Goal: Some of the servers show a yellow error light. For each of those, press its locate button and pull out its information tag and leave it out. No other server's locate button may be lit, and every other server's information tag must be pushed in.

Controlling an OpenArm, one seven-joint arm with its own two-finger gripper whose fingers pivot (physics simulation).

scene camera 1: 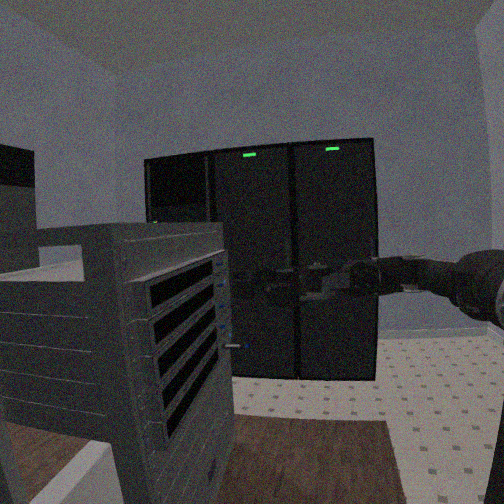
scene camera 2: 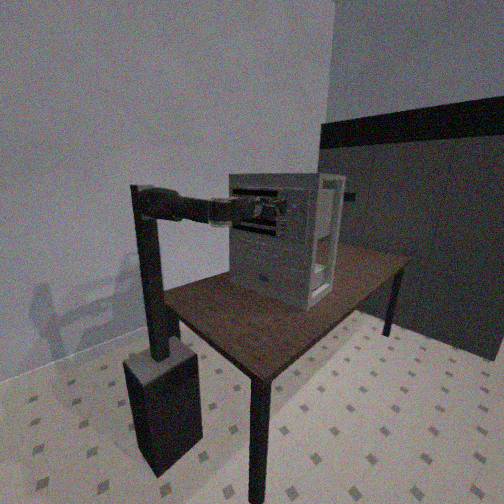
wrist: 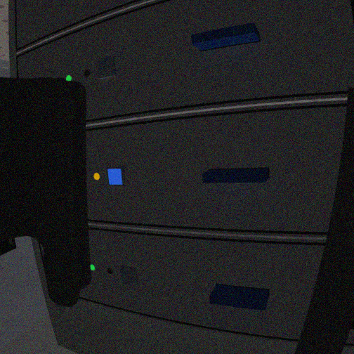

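In the upside-down wrist view, the middle server has a yellow light (wrist: pixel 96 176), a brightly lit blue locate button (wrist: pixel 115 176) and a dark blue information tag (wrist: pixel 236 175). The neighbouring servers show green lights (wrist: pixel 69 78) (wrist: pixel 92 267), unlit locate buttons (wrist: pixel 107 67) (wrist: pixel 129 274) and blue tags (wrist: pixel 226 37) (wrist: pixel 239 297). In scene camera 1, the lowest server's tag (scene camera 1: pixel 233 345) sticks out, with a bright blue spot (scene camera 1: pixel 230 335) beside it; its error light cannot be made out. My gripper (wrist: pixel 193 212) (scene camera 2: pixel 284 205) is partly open and empty, before the upper servers' tag side. Its distance from them is unclear.
The grey server rack (scene camera 1: pixel 102 350) (scene camera 2: pixel 270 260) stands on the brown table (scene camera 1: pixel 310 450) (scene camera 2: pixel 260 330). The arm (scene camera 1: pixel 425 280) (scene camera 2: pixel 192 209) reaches across the rack front from its post (scene camera 2: pixel 151 280). Tall black cabinets (scene camera 1: pixel 335 225) stand behind.
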